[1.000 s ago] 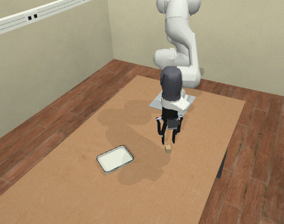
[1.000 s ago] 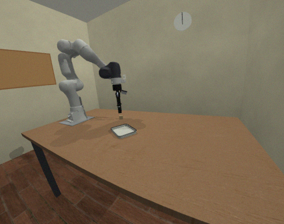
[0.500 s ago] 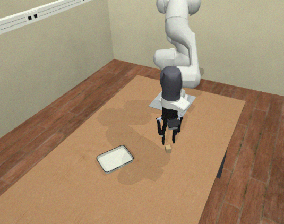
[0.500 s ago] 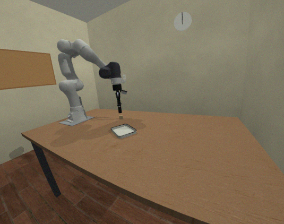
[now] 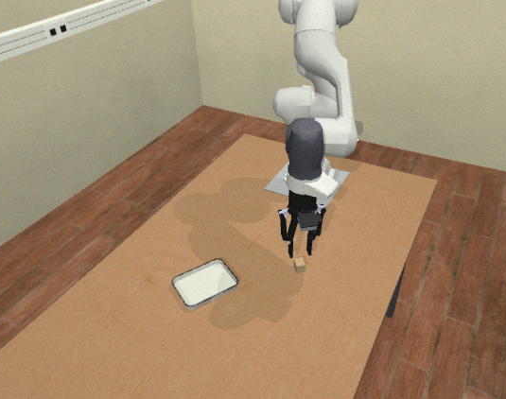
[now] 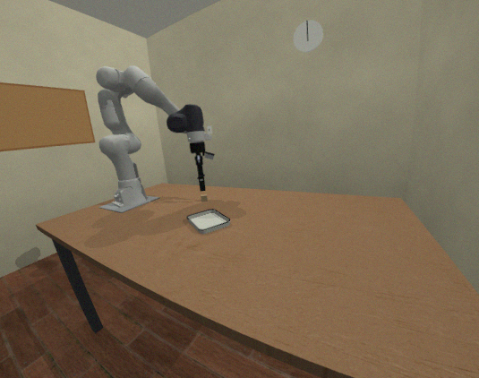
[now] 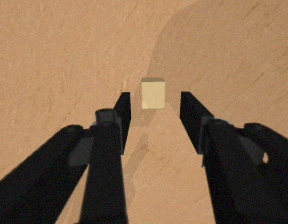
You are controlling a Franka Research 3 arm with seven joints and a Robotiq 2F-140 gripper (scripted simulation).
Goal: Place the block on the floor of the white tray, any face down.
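Now: hand 80 mm above the tan wooden block. Round my hand: white tray: 220 mm to the right, 190 mm ahead, 80 mm below.
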